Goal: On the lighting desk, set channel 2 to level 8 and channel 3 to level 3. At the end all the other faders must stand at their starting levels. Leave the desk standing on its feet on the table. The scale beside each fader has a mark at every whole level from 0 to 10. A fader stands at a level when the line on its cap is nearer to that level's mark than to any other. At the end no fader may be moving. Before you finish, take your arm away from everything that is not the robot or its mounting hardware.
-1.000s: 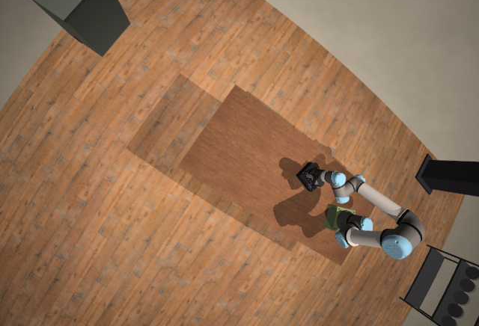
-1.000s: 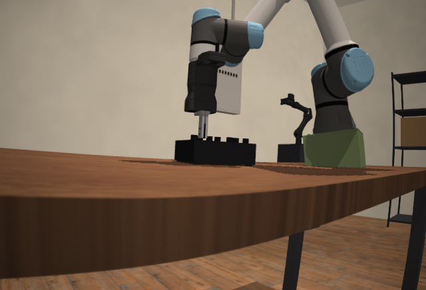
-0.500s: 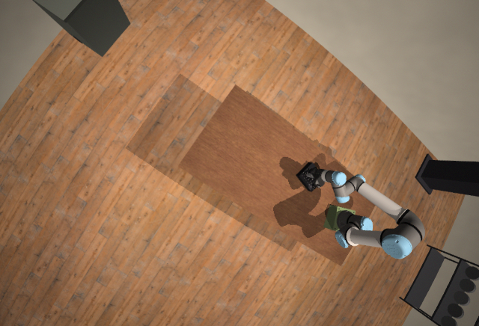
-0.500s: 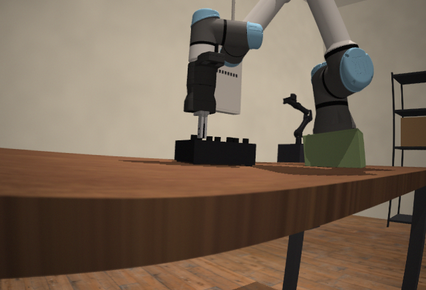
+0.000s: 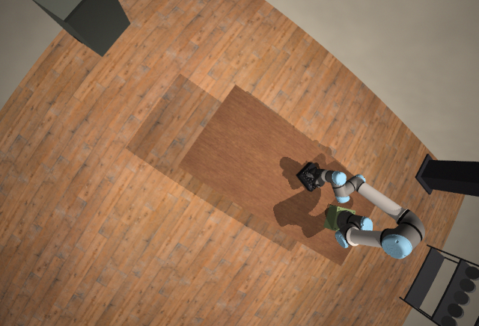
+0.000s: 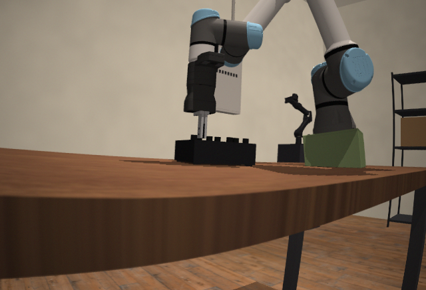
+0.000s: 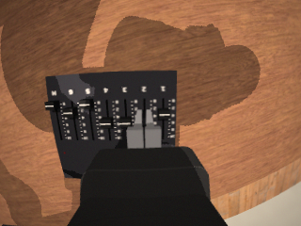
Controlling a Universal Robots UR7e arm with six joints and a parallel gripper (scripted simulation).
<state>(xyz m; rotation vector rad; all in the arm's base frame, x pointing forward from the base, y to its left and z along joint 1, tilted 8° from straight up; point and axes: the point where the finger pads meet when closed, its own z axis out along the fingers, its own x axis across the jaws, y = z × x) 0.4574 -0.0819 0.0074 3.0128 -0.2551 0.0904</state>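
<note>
My gripper is now 20 mm short of the fader cap and 10 mm above it.
</note>
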